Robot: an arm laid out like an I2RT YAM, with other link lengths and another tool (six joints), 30 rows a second.
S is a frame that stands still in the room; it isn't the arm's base.
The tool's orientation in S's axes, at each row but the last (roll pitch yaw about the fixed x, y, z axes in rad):
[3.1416 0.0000 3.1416]
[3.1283 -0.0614 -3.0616]
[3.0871 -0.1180 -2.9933]
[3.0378 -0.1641 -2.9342]
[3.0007 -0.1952 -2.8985]
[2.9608 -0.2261 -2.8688]
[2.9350 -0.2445 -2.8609]
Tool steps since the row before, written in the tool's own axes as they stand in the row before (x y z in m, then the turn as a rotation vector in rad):
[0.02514 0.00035 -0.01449 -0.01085 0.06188 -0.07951]
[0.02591 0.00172 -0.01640 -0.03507 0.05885 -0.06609]
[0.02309 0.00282 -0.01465 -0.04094 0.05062 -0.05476]
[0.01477 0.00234 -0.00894 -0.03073 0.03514 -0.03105]
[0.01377 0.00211 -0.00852 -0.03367 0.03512 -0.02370]
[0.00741 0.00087 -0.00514 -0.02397 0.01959 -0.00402]
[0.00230 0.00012 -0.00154 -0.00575 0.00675 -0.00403]
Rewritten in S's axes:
[-0.02514 0.00035 0.01449 0.01085 0.06188 0.07951]
[-0.02489 -0.00049 0.01798 0.03435 0.06091 0.06459]
[-0.02125 -0.00113 0.01740 0.03987 0.05405 0.05222]
[-0.01309 -0.00132 0.01142 0.02865 0.03846 0.02904]
[-0.01168 -0.00198 0.01124 0.02984 0.03980 0.02133]
[-0.00581 -0.00170 0.00674 0.01911 0.02461 0.00191]
[-0.00173 -0.00071 0.00204 0.00500 0.00746 0.00378]

